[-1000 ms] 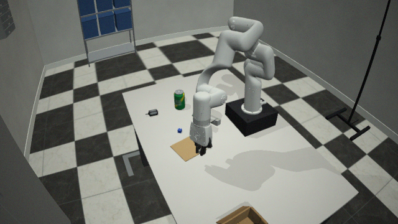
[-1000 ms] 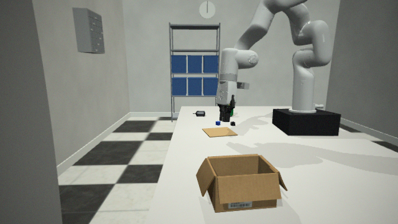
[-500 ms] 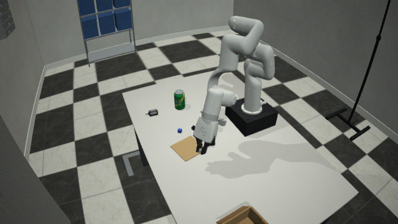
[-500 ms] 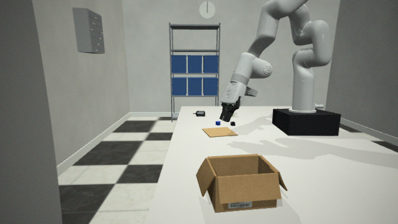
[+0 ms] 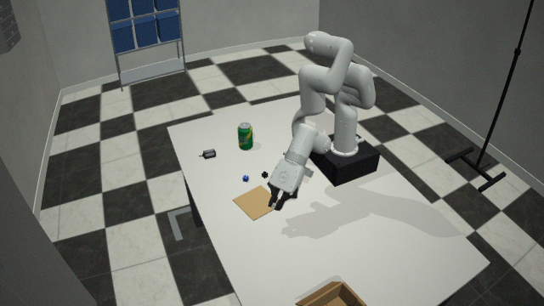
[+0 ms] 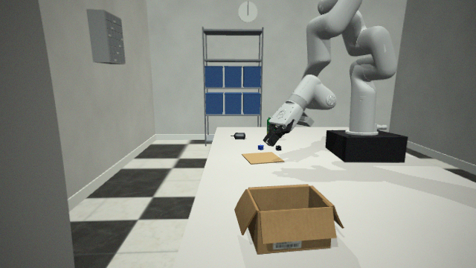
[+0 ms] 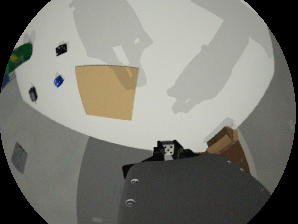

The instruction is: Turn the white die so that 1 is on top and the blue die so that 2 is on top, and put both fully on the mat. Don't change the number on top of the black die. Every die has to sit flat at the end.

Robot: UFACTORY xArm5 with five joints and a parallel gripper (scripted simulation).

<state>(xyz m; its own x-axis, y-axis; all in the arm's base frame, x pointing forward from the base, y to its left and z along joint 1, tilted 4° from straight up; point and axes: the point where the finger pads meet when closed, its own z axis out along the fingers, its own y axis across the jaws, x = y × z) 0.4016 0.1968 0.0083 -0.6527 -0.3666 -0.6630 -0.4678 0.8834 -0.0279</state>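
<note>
Right now the tan mat is 2 cm ahead of my hand, 13 cm to the right of it and 11 cm below it. The rest, counted from my hand: blue die 2 cm ahead, 27 cm to the right, 10 cm below; then black die 6 cm behind, 27 cm to the right, 10 cm below; then white die 1 cm below.
</note>
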